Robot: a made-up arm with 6 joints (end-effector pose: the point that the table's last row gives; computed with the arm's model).
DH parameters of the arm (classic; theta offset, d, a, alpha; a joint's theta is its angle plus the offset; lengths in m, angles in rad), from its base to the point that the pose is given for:
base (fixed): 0 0 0 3.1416
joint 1: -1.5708 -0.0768 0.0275 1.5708
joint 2: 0 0.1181 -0.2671 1.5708
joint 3: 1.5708 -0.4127 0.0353 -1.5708
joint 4: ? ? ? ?
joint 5: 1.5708 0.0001 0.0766 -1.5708
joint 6: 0 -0.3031 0.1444 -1.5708
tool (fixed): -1.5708 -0.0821 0 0
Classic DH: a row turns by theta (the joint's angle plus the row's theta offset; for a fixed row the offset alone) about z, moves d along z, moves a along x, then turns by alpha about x.
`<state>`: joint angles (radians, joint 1 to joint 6).
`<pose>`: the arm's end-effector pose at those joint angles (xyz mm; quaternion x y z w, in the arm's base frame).
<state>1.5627 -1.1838 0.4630 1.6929 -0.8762 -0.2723</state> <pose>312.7 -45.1 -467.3 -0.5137 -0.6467 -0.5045 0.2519</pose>
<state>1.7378 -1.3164 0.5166 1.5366 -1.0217 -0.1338</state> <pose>369.5 -113.6 -466.3 -0.5450 -0.6492 -0.4479 0.2845</pose>
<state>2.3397 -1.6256 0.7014 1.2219 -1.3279 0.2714</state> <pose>311.8 -413.9 -412.6 -0.6960 -0.5647 -0.2861 0.3388</pose>
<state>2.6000 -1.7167 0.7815 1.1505 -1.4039 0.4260</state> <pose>189.4 -510.0 -382.5 -0.7611 -0.4802 -0.2432 0.3619</pose>
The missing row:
joint 4: 0 0.0807 -0.2714 -1.5708
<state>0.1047 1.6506 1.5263 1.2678 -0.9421 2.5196</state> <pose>172.3 -240.6 532.4 0.3156 0.9259 0.1107 0.1756</pose>
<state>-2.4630 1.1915 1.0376 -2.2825 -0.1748 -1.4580</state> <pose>317.5 266.5 380.6 0.8834 0.1384 0.1543 0.4202</pose>
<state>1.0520 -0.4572 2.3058 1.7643 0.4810 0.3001</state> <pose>-376.7 135.7 -393.0 0.6470 -0.5783 0.3838 0.3157</pose>
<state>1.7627 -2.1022 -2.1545 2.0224 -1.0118 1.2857</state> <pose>529.9 151.5 300.2 0.4435 -0.3436 -0.7715 0.3000</pose>
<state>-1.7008 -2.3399 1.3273 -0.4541 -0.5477 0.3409</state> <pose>-578.7 -198.2 46.1 -0.7694 -0.0457 -0.5572 0.3090</pose>
